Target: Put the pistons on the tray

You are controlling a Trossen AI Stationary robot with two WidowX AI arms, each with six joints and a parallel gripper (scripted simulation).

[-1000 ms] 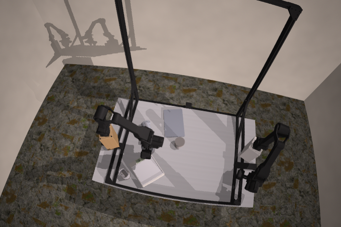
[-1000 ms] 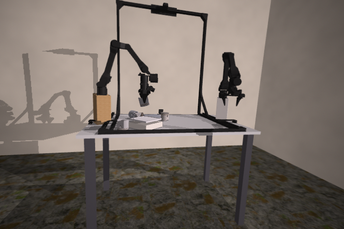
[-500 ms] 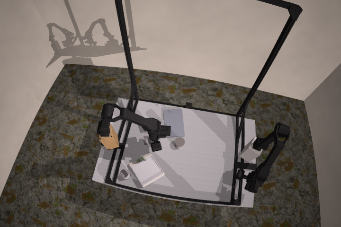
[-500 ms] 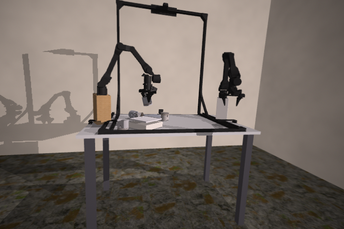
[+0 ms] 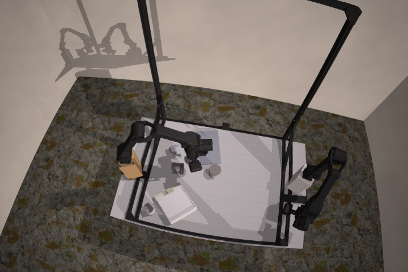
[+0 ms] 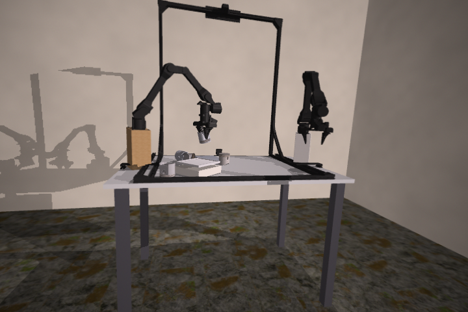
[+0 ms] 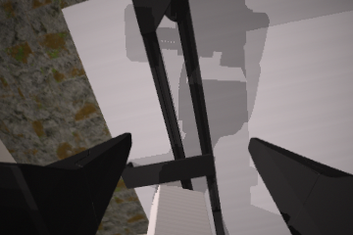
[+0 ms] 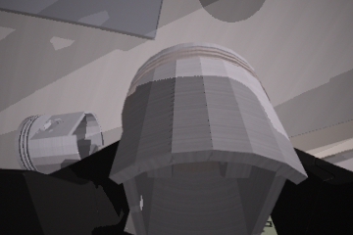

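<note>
My right gripper is now 200 mm above the flat steel tray, 180 mm past it and 80 mm to the right of it.
</note>
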